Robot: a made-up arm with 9 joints.
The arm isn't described. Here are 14 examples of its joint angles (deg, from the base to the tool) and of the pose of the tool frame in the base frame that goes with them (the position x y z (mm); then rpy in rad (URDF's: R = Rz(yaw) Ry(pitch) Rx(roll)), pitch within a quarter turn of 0, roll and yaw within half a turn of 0).
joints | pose
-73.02 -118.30 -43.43 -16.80 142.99 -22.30 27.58 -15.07 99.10 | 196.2 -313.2 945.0 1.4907 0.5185 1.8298
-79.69 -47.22 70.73 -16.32 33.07 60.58 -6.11 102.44 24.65 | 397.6 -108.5 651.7 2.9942 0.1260 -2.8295
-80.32 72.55 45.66 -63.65 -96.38 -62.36 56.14 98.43 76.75 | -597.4 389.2 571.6 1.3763 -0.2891 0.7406
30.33 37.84 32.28 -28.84 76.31 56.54 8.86 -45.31 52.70 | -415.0 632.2 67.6 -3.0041 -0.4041 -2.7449
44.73 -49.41 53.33 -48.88 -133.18 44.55 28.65 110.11 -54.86 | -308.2 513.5 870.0 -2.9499 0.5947 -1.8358
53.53 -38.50 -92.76 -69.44 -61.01 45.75 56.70 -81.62 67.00 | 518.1 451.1 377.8 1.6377 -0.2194 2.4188
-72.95 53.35 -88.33 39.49 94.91 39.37 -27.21 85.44 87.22 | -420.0 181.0 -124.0 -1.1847 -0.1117 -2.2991
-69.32 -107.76 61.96 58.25 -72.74 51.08 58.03 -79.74 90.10 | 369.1 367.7 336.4 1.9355 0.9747 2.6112
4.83 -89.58 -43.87 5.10 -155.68 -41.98 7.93 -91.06 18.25 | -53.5 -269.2 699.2 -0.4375 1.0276 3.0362
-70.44 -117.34 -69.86 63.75 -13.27 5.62 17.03 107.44 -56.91 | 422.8 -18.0 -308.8 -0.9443 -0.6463 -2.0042
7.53 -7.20 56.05 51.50 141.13 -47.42 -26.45 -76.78 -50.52 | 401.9 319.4 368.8 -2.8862 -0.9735 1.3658
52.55 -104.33 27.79 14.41 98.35 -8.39 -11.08 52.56 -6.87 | -517.0 -306.0 312.7 0.7066 0.2402 1.4184
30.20 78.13 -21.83 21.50 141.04 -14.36 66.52 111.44 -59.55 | -134.3 843.2 -552.5 -0.2589 -0.5365 0.3180
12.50 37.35 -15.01 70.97 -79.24 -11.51 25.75 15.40 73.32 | 513.1 328.0 590.6 1.7055 -0.2318 -3.0666
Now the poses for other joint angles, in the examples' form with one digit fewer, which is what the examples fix.
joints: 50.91 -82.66 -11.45 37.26 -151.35 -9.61 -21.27 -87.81 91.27
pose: -121 -380 378 -2.248 1.290 1.519
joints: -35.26 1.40 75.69 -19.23 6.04 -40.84 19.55 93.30 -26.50
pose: -197 345 810 0.973 -0.188 0.664
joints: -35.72 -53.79 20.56 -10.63 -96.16 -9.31 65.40 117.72 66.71
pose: 306 524 686 2.177 -0.218 -1.002
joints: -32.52 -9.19 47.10 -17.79 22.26 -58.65 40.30 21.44 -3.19
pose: -312 97 847 0.221 0.047 1.791
